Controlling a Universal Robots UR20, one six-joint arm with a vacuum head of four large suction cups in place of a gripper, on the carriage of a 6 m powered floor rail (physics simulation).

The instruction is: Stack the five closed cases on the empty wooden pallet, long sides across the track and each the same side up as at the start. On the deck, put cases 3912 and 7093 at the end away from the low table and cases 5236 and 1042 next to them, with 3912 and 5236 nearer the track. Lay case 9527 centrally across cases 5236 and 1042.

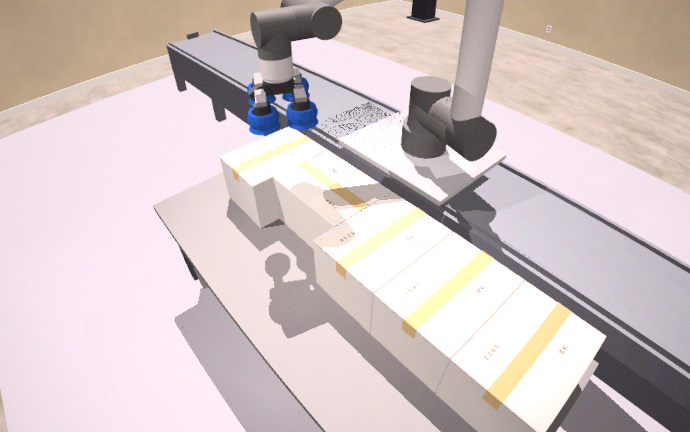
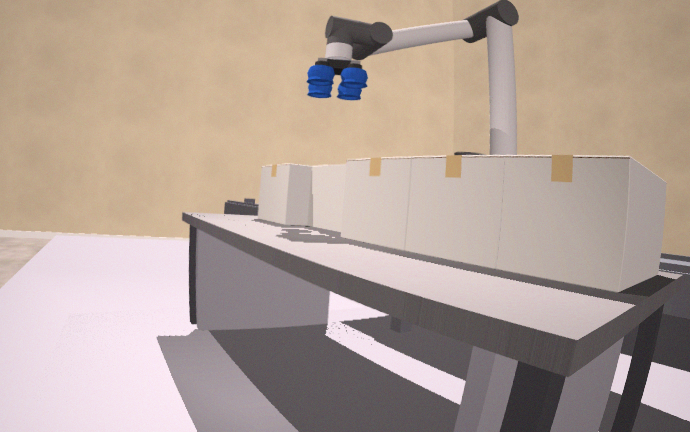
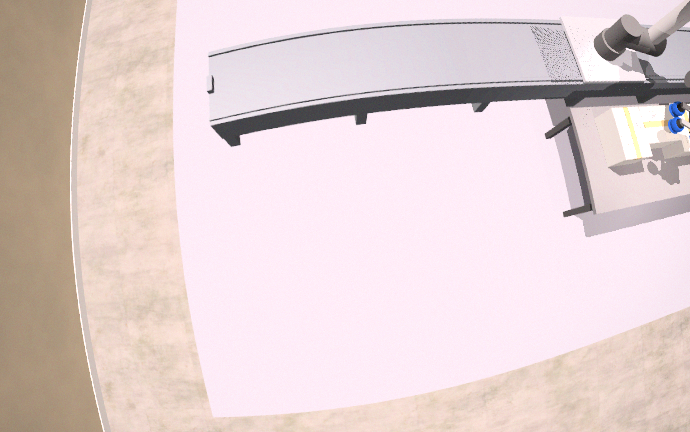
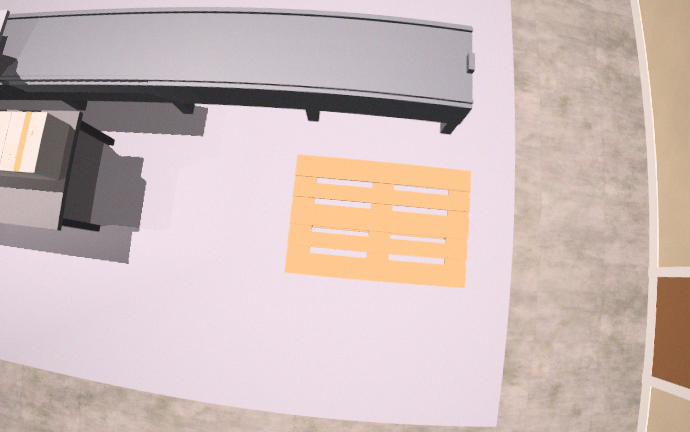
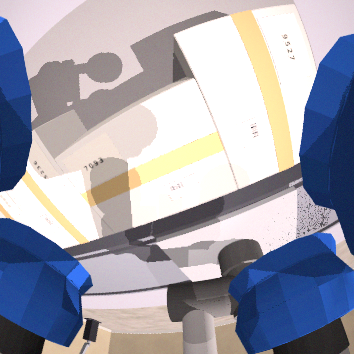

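Observation:
My gripper, four blue suction cups, is open and holds no case. It hangs well above the cases at the table's far-left end. Case 9527 stands at that end. Case 7093 is beside it, turned with its tape along the row. Then come case 5236, case 1042 and case 3912. The wooden pallet is empty.
The low table stands alongside the floor rail. The arm's carriage plate is on the rail beside the cases. A dark column base stands behind.

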